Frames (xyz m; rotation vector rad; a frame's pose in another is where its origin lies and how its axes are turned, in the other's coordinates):
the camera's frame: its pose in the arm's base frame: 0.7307 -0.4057 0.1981 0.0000 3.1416 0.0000
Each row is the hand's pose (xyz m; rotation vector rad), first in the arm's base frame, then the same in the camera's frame.
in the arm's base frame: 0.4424 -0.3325 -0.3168 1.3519 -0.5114 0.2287
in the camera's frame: 0.2883 0.0732 0.5149 0.2868 2.0433 -1.6950
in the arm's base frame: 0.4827 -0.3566 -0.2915 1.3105 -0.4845 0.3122
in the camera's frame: 0.2480 0.0491 0.4896 0.3954 2.0846 -1.6596
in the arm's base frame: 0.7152 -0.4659 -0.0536 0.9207 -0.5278 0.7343
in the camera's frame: 0.0155 -0.0602 0.2517 0.9336 2.1798 -1.1706
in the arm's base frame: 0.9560 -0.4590 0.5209 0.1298 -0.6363 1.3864
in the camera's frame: -0.2253 -0.0533 -0.3228 1.6756 1.9256 -0.1569
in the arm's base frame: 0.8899 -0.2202 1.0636 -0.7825 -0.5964 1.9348
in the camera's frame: -0.1592 0.1855 -0.8655 2.1543 1.2752 0.8713
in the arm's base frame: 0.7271 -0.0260 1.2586 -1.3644 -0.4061 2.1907
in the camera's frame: 0.0036 0.3797 -1.0605 2.3252 0.7510 1.4482
